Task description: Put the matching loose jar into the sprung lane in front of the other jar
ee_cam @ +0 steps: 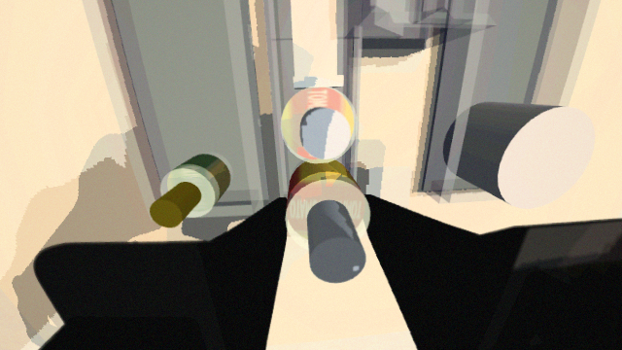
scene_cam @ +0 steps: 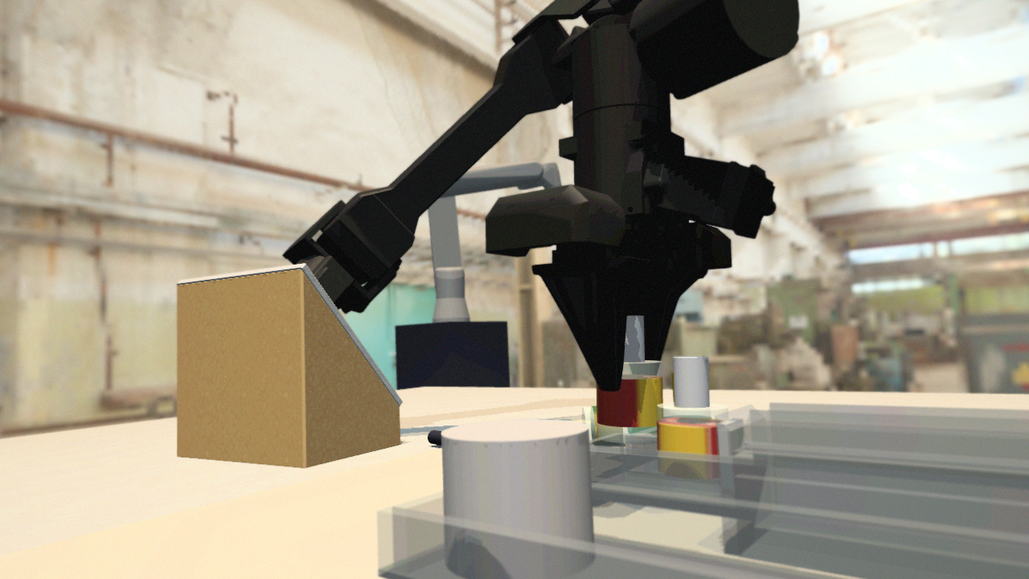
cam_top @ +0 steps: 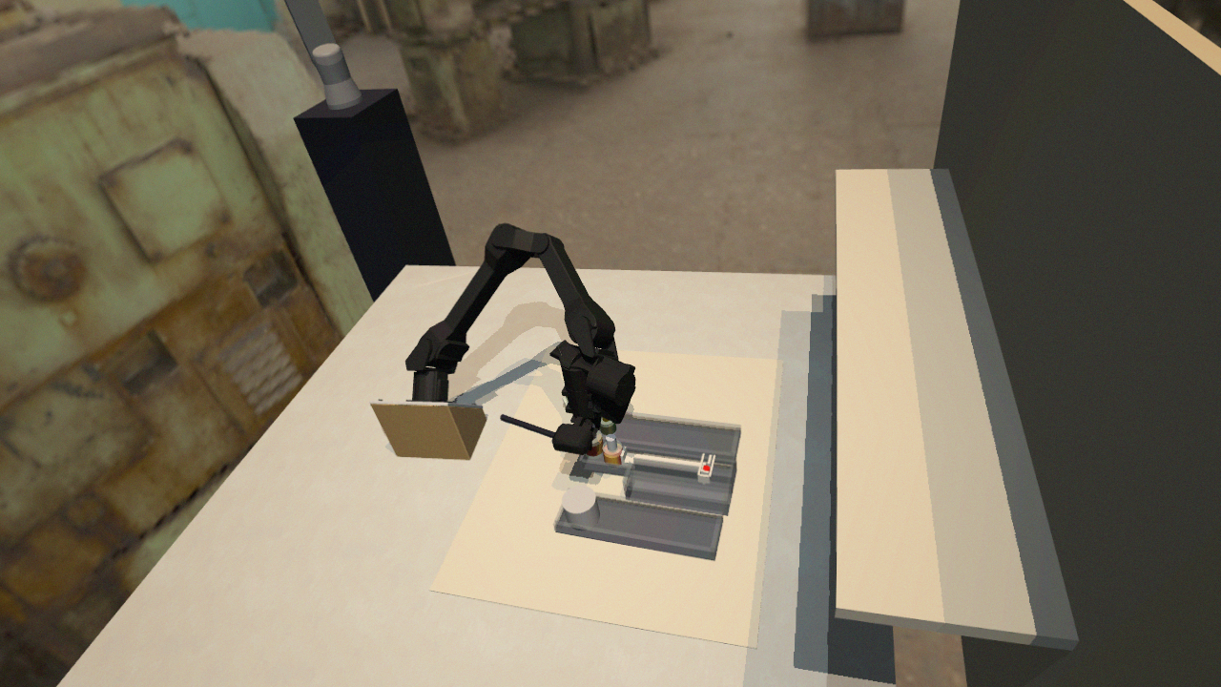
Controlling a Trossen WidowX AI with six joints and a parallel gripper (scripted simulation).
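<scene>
Right now my gripper tip is 2 cm short of the wide grey cylinder, 13 cm to the left of it and 3 cm above it. From my gripper tip the other things lie so: dark rod: 17 cm behind, 5 cm to the left, 5 cm below; pusher plate: 15 cm ahead, 2 cm to the right, 1 cm below; sprung lane: 15 cm ahead, 1 cm to the right, 4 cm below.
</scene>
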